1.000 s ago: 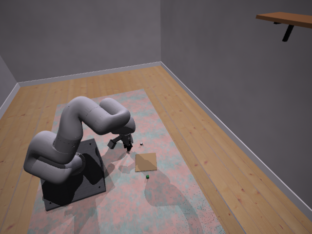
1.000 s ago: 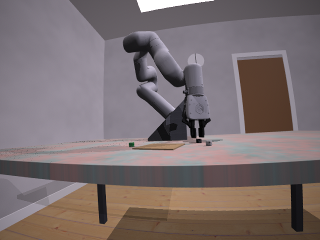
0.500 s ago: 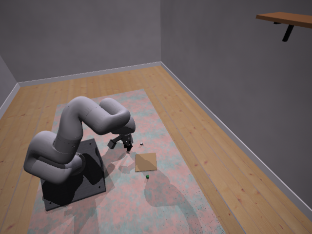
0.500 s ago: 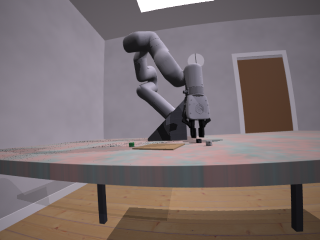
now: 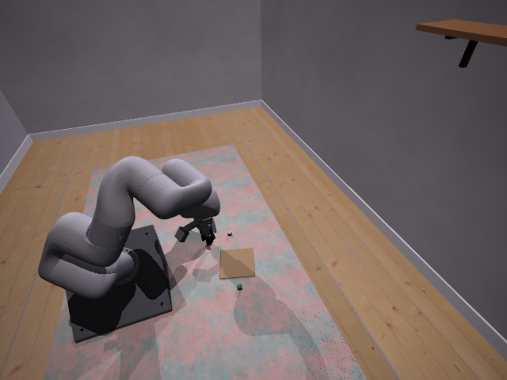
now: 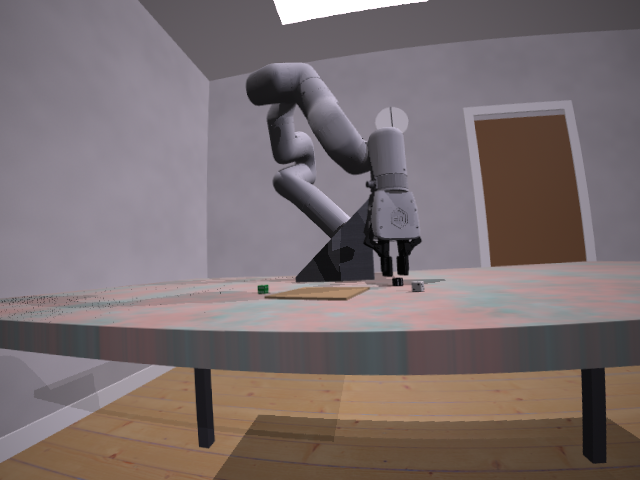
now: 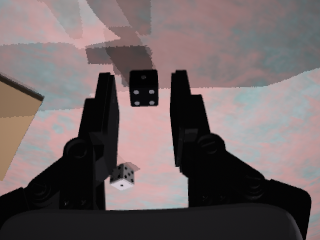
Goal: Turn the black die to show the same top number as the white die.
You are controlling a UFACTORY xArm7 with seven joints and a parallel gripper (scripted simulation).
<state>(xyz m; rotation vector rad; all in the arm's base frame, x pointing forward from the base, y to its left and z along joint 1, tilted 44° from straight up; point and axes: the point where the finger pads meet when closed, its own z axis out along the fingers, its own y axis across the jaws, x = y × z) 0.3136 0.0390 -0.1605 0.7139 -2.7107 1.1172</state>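
My gripper is now 3 cm above the black die and 1 cm short of it. Round my hand: green die 25 cm to the right, 9 cm ahead, 3 cm below; then tan mat 13 cm to the right, 10 cm ahead, 4 cm below; then white die 10 cm ahead, 3 cm to the left, 3 cm below.
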